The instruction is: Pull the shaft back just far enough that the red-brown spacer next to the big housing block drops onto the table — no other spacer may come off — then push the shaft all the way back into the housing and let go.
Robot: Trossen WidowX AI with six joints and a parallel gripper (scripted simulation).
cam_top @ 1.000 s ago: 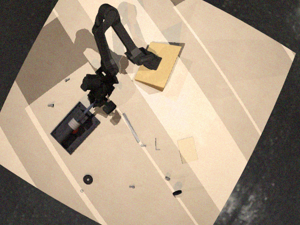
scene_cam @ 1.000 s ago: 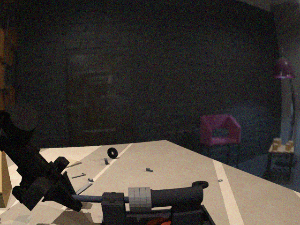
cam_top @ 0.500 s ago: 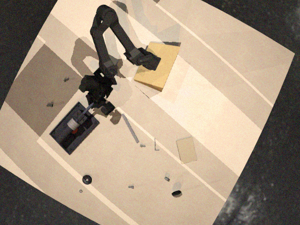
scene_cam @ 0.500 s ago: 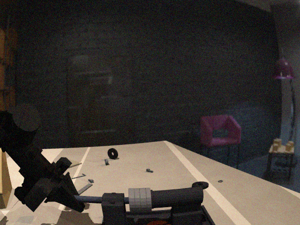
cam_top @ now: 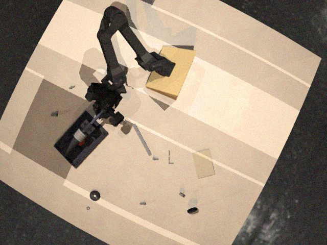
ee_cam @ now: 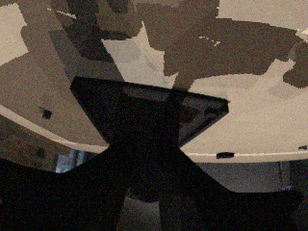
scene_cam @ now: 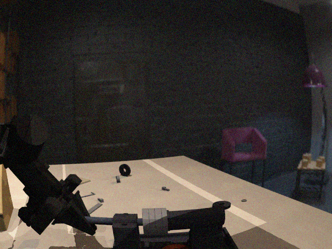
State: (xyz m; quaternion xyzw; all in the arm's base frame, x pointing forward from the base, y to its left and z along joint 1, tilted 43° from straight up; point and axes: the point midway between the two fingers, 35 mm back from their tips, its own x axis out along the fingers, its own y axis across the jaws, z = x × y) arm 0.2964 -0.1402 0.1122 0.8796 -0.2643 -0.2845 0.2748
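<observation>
Now: the grey-blue shaft 5 cm ahead of my gripper tip, 2 cm to the right of it and 3 cm above it. Also, from my gripper tip: grey flat bar 21 cm to the left, 5 cm below; then thin pin 3 cm ahead, 37 cm to the left, 5 cm below; then red-brown spacer 13 cm ahead, 4 cm to the right, 4 cm below.
</observation>
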